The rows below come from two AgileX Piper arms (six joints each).
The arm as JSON. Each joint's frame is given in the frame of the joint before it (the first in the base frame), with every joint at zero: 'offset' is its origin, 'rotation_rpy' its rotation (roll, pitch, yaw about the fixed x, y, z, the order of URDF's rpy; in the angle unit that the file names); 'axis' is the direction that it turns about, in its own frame. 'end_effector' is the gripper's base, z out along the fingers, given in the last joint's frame.
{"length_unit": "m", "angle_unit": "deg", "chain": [
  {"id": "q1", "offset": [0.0, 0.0, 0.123], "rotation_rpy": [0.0, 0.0, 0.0], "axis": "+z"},
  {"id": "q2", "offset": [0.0, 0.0, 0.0], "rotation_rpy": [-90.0, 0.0, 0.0], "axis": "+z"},
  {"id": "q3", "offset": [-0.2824, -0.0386, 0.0], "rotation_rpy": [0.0, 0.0, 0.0], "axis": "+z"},
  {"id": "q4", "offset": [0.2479, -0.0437, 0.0], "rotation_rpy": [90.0, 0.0, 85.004], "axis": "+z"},
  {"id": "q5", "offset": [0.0, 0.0, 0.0], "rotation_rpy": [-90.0, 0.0, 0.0], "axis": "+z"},
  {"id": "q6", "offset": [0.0, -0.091, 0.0], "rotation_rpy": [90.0, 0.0, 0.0], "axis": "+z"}
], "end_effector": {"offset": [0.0, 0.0, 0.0], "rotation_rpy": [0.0, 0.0, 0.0]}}
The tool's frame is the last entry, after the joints.
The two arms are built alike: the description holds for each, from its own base.
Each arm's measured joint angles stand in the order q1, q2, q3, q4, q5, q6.
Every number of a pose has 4 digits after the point.
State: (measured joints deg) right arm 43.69 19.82 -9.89 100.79 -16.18 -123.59; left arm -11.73 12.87 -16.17 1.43 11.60 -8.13
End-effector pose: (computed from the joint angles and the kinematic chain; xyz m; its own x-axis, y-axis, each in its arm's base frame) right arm 0.0792 0.0413 0.2431 0.0847 -0.4253 -0.9011 -0.4717 0.7795 -0.4122; left arm 0.0678 -0.0136 0.2762 -0.0792 -0.1032 -0.9915 0.1904 0.9747 -0.1167
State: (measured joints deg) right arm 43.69 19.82 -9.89 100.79 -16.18 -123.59; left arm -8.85 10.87 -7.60 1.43 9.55 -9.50
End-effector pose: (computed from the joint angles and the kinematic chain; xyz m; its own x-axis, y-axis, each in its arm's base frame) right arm 0.0792 0.0413 0.2431 0.0847 -0.4253 -0.9011 -0.4717 0.7795 -0.4122; left arm 0.0693 -0.0104 0.2313 -0.1542 -0.1184 -0.9809 0.1294 0.9818 -0.1389
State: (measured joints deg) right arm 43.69 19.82 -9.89 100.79 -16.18 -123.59; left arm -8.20 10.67 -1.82 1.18 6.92 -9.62
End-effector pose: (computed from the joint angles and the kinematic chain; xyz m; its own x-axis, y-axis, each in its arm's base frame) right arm 0.0792 0.0413 0.2431 0.0847 -0.4253 -0.9011 -0.4717 0.7795 -0.4122; left arm 0.0700 -0.0099 0.2013 -0.2036 -0.1191 -0.9718 0.1115 0.9833 -0.1439
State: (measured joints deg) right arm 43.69 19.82 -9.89 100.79 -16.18 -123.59; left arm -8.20 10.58 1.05 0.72 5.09 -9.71
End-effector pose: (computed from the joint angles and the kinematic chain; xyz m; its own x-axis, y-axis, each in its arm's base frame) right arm 0.0792 0.0413 0.2431 0.0847 -0.4253 -0.9011 -0.4717 0.7795 -0.4122; left arm 0.0695 -0.0099 0.1871 -0.2208 -0.1261 -0.9671 0.1084 0.9823 -0.1528
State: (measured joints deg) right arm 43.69 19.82 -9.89 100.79 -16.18 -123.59; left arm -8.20 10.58 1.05 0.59 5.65 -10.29
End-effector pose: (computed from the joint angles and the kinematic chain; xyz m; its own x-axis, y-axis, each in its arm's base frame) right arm 0.0792 0.0413 0.2431 0.0847 -0.4253 -0.9011 -0.4717 0.7795 -0.4122; left arm 0.0693 -0.0099 0.1863 -0.2314 -0.1369 -0.9632 0.1041 0.9809 -0.1645
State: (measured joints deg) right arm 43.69 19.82 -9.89 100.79 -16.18 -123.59; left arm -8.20 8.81 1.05 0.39 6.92 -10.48
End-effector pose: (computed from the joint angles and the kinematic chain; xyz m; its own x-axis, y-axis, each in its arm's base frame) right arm 0.0792 0.0413 0.2431 0.0847 -0.4253 -0.9011 -0.4717 0.7795 -0.4122; left arm 0.0670 -0.0096 0.1864 -0.2239 -0.1448 -0.9638 0.1042 0.9797 -0.1714
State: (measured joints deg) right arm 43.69 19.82 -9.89 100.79 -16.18 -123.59; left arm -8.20 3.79 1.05 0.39 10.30 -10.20
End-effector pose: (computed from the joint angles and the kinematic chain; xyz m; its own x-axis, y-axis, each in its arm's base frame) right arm 0.0792 0.0413 0.2431 0.0847 -0.4253 -0.9011 -0.4717 0.7795 -0.4122; left arm 0.0604 -0.0086 0.1868 -0.1959 -0.1440 -0.9700 0.1097 0.9797 -0.1676
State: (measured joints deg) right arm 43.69 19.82 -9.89 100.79 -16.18 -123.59; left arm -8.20 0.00 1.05 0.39 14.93 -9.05
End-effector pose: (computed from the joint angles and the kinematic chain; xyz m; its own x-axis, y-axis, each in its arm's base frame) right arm 0.0792 0.0413 0.2431 0.0847 -0.4253 -0.9011 -0.4717 0.7795 -0.4122; left arm 0.0550 -0.0078 0.1834 -0.2077 -0.1224 -0.9705 0.1109 0.9828 -0.1477
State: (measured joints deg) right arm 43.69 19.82 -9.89 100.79 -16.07 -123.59; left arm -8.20 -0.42 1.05 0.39 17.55 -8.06
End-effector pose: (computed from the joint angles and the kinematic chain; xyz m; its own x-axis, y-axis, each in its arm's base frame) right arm 0.0792 0.0414 0.2431 0.0856 -0.4248 -0.9012 -0.4731 0.7788 -0.4120; left arm 0.0538 -0.0076 0.1797 -0.2425 -0.1002 -0.9650 0.1092 0.9855 -0.1298
